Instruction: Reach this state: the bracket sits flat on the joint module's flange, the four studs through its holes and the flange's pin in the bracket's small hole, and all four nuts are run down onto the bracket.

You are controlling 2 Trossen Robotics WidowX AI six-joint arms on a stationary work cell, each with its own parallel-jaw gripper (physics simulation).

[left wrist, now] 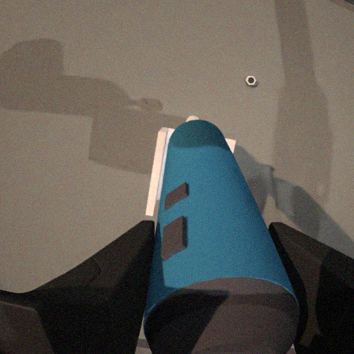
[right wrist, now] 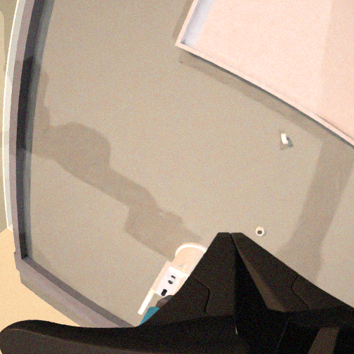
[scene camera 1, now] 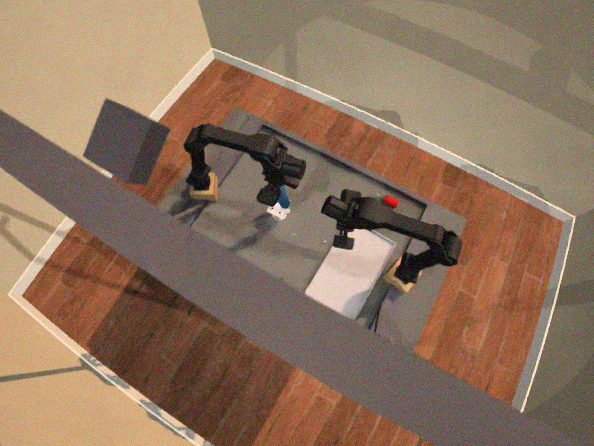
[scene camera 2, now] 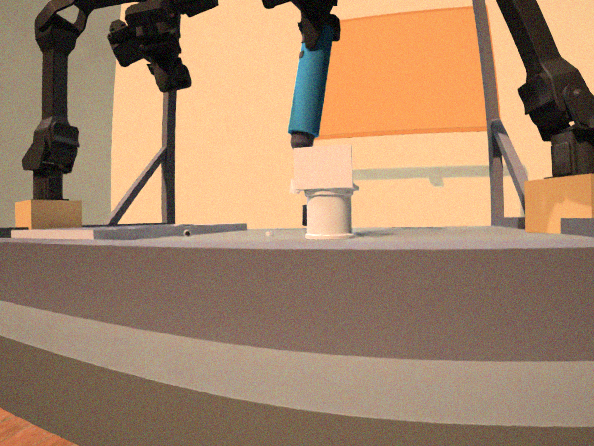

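Pixels of known places: left gripper, fingertip midpoint: [scene camera 1: 279,190] [scene camera 2: 312,56]; right gripper, fingertip midpoint: [scene camera 2: 162,89]; left arm's base, link origin: [scene camera 1: 202,183]; right arm's base, link origin: [scene camera 1: 404,273].
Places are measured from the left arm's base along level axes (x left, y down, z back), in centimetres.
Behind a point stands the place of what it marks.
Note:
The joint module [scene camera 2: 329,215] {x -9.4, y 4.4, z -33.2 cm} is a white cylinder standing upright on the table. The white bracket [scene camera 1: 278,212] {x -14.1, y 0.7, z -32.2 cm} [scene camera 2: 322,167] {x -9.0, y -1.2, z -34.1 cm} [left wrist: 156,175] [right wrist: 169,280] sits on top of it, its upright plate facing scene camera 2; dark holes show in the right wrist view. Studs and pin cannot be made out. My left gripper [scene camera 2: 317,42] {x -12.7, y -17.1, z -33.8 cm} [left wrist: 212,233] is shut on a blue cylindrical nut driver [scene camera 1: 284,198] {x -14.3, y -13.5, z -35.3 cm} [scene camera 2: 311,90] {x -10.8, y -11.4, z -34.6 cm} [left wrist: 210,200], tilted slightly, its dark tip at the bracket; contact is unclear. My right gripper [scene camera 1: 344,242] [scene camera 2: 172,85] {x -24.2, y -15.9, z -54.7 cm} [right wrist: 227,243] is shut and empty, high above the table.
One loose nut [scene camera 1: 294,234] {x -21.8, y 6.6, z -38.4 cm} [scene camera 2: 269,233] {x -21.4, y 6.9, z -38.4 cm} [left wrist: 251,80] [right wrist: 259,231] lies near the module; another [scene camera 1: 324,241] {x -25.3, y 6.2, z -50.6 cm} [scene camera 2: 187,233] {x -25.1, y 6.7, z -50.7 cm} [right wrist: 285,139] lies nearer the white tray [scene camera 1: 345,280] {x -41.6, y 6.8, z -58.1 cm} [right wrist: 280,50]. A red object [scene camera 1: 391,201] {x -9.3, y 4.0, z -80.3 cm} lies behind the right arm. A grey beam [scene camera 1: 280,320] {x -59.4, y -96.8, z -37.8 cm} crosses scene camera 1's view.

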